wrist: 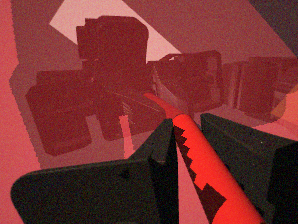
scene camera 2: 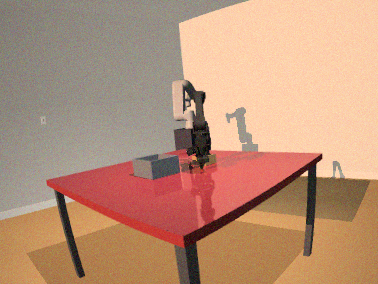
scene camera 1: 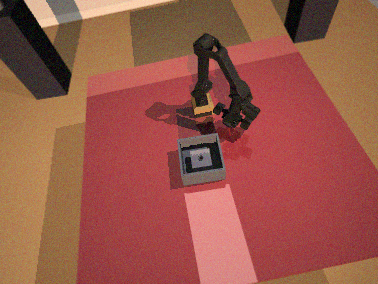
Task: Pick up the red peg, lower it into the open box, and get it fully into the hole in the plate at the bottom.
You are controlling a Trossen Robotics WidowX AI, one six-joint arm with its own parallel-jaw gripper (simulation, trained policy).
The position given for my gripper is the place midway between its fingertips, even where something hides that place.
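Note:
Gripper, mine, at [wrist: 186,124]. Grey box [scene camera 1: 185,145], also [scene camera 2: 155,166]; out of frame in the wrist view.

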